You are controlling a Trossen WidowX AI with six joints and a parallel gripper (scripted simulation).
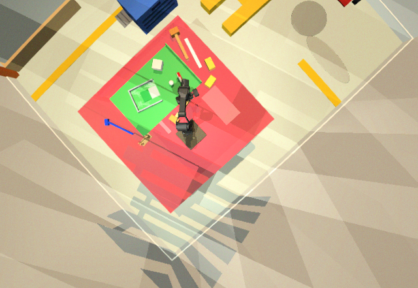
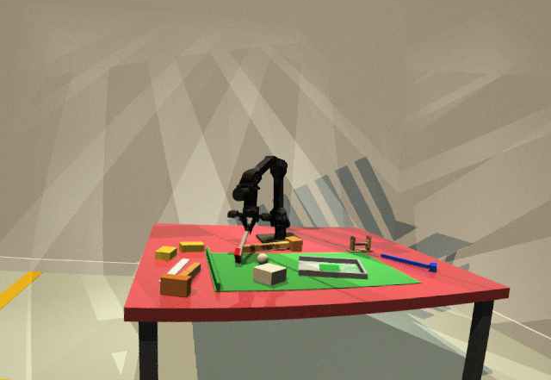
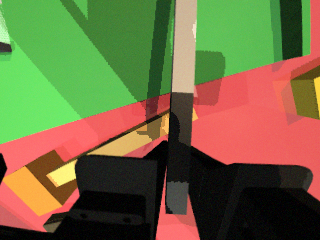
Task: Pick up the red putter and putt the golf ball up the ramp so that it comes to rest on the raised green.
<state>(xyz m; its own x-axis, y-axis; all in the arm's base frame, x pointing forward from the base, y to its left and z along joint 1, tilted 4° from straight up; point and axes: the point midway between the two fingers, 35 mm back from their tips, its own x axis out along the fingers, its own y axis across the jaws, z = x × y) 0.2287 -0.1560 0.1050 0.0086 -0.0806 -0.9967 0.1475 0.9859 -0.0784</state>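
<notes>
Now: gripper tip 12 cm short of the red putter, 1 cm to the left of it and 1 cm above it. The rest, counted from my gripper tip: green mat (25 cm ahead, 23 cm to the left, 7 cm below); then golf ball (22 cm ahead, 6 cm to the left, 5 cm below); then white cube (42 cm ahead, 8 cm to the left, 5 cm below).
</notes>
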